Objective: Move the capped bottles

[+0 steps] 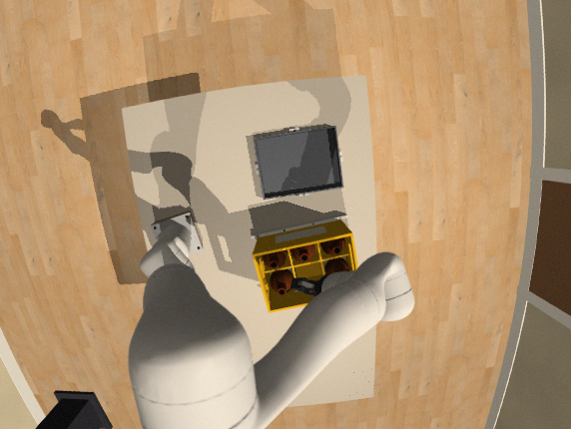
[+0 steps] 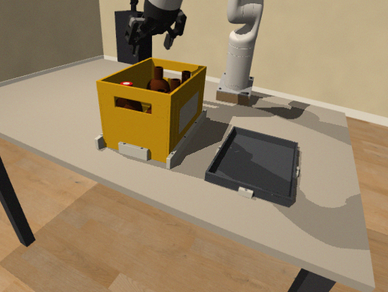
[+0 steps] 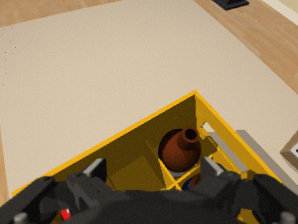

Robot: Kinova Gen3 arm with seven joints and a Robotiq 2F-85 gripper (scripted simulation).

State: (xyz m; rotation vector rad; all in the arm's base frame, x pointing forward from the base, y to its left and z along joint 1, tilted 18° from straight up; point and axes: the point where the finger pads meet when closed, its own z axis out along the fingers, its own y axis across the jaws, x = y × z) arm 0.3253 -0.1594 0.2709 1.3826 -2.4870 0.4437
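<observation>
Right now the yellow crate is 150 mm below my hand and 20 mm to the left of it. From my hand the other things lie so: dark grey tray: 320 mm to the left, 220 mm below, 20 mm ahead.
</observation>
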